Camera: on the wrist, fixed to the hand. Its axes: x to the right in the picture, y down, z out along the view.
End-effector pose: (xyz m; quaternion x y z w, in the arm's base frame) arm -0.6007 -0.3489 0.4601 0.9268 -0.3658 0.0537 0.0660
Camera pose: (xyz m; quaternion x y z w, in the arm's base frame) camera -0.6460 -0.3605 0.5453 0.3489 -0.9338 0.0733 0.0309
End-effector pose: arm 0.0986 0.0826 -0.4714 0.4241 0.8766 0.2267 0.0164
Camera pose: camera 0.1222 0.0658 -0.3787 -0.9339 -0.2673 -0.1891 0.1438
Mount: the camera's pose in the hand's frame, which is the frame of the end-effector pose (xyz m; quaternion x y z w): -0.0126 0.0465 -0.0844 -0.0289 -0.0011 0.7410 0.6709
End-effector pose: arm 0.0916 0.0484 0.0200 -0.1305 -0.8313 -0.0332 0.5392
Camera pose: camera 0.1831 0.0744 0.0398 -0.7192 -0.4607 0.3534 0.3817
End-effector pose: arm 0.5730 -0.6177 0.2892 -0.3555 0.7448 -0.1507 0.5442
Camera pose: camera 0.4805 -0.5900 0.3002 0.2975 0.7669 0.3241 0.4673
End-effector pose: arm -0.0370 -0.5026 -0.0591 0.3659 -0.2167 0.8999 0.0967
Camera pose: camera -0.0955 -0.5052 -0.1366 -0.0831 0.4426 -0.6687 0.5916
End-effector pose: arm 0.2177 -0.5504 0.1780 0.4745 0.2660 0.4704 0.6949
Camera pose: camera 0.1249 -0.5223 0.1849 0.4959 -0.1875 0.8376 0.1316
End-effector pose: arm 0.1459 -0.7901 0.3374 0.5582 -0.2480 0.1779 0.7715
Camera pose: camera 0.1255 -0.6953 0.3446 0.1686 -0.5860 0.6833 0.4016
